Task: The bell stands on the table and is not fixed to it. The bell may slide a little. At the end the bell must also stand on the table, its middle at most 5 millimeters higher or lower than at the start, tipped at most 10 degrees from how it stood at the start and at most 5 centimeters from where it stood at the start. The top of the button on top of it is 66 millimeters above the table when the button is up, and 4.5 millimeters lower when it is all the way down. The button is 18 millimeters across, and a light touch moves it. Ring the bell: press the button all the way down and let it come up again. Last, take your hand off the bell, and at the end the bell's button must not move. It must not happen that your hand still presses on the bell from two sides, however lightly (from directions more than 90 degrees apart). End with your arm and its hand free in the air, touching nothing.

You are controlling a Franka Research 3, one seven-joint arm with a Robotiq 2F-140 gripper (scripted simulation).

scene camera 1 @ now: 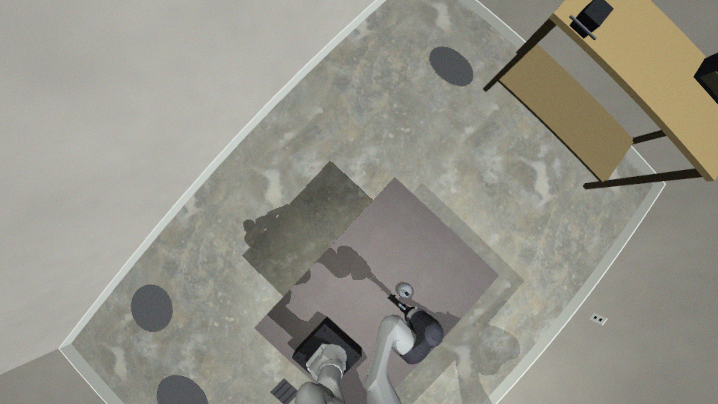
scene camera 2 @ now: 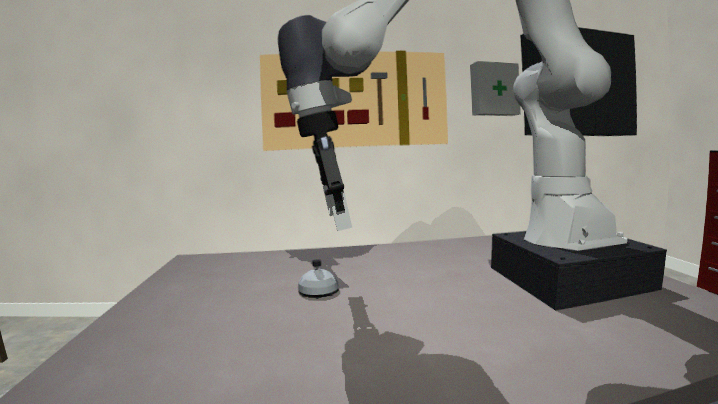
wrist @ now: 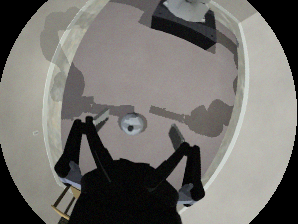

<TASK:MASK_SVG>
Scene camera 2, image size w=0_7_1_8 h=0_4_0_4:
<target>gripper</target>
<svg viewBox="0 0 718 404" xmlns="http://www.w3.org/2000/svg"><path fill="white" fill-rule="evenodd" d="M326 111L298 118L297 124L301 137L314 135L313 153L320 167L320 179L323 184L329 216L334 215L337 231L352 228L345 192L343 191L344 184L336 160L334 143L331 136L327 135L327 132L337 130L339 127L336 112Z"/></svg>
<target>bell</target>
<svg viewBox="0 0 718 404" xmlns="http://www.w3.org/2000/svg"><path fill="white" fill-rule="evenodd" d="M313 260L312 266L316 267L316 269L308 271L301 277L298 284L299 292L303 293L303 297L321 298L323 296L333 296L333 292L338 291L339 287L336 277L331 272L318 268L321 266L321 260Z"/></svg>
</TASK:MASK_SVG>
